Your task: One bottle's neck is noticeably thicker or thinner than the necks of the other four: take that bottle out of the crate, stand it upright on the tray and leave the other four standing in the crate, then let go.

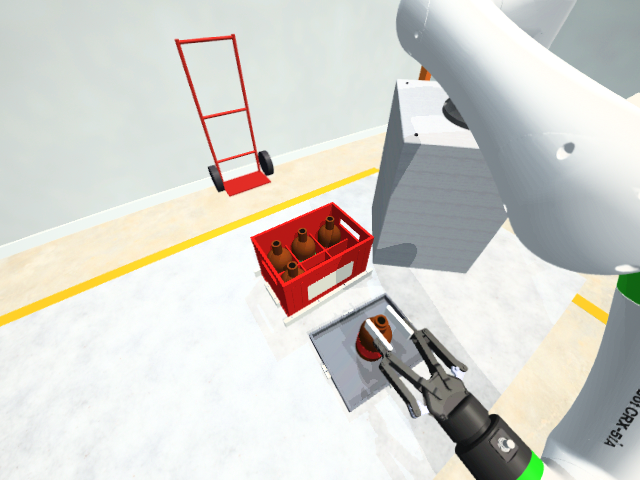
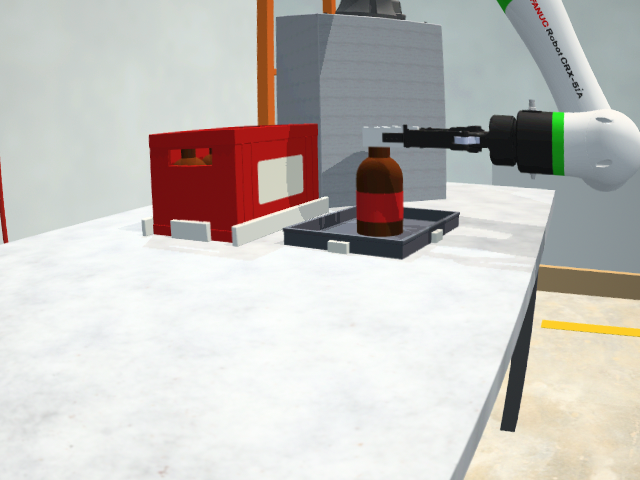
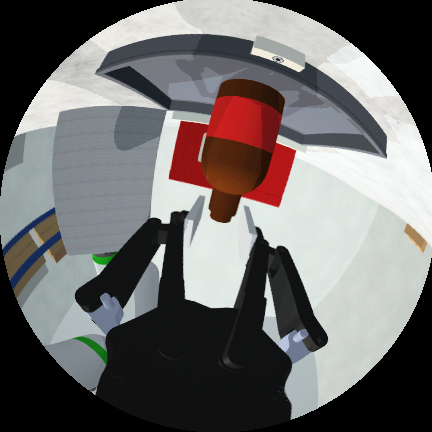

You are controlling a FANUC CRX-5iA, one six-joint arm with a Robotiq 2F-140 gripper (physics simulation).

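Places are measured from the arm's base along level axes (x ahead, y left, z up), in millimetres.
Pixels of known places: gripper, fingertip midpoint: point(image 1: 376, 316) point(image 2: 370, 136) point(image 3: 221, 210); arm's base, link origin: point(image 2: 365, 18) point(image 3: 101, 235).
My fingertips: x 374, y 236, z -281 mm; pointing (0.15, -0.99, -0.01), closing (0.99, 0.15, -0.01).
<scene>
Ahead of a thing's pixels: the offset from my fingertips to its top centre. "spot": to the spot under its first point.
A brown bottle with a red label {dz +3, dx -3, dy +13 mm} point(image 1: 366, 338) point(image 2: 379, 206) point(image 3: 242, 130) stands upright on the dark grey tray {dz -131, dx -4, dy +11 mm} point(image 1: 341, 372) point(image 2: 372, 249) point(image 3: 165, 82). My gripper point(image 1: 390, 329) point(image 2: 373, 135) point(image 3: 221, 210) is open and empty, its fingers level and parted just above the bottle's mouth. The red crate {dz +18, dx +42, dy -253 mm} point(image 1: 297, 298) point(image 2: 193, 198) point(image 3: 282, 175) holds the other brown bottles: a back-row bottle at the left point(image 1: 279, 257), a middle one {dz +6, dx +54, dy -298 mm} point(image 1: 303, 245), a right one {dz +6, dx -39, dy -313 mm} point(image 1: 329, 235) and a front-left one {dz +6, dx +120, dy -195 mm} point(image 1: 292, 271). Their lower parts are hidden by the crate.
Pale stop strips {spot: dz -137, dx +39, dy -148 mm} point(image 1: 328, 298) point(image 2: 281, 221) edge the crate, and small clips {spot: dz -147, dx +129, dy +26 mm} point(image 2: 338, 246) hold the tray. A grey pedestal point(image 1: 429, 206) point(image 2: 382, 93) point(image 3: 105, 185) stands behind the tray. A red hand truck point(image 1: 247, 183) stands by the wall.
</scene>
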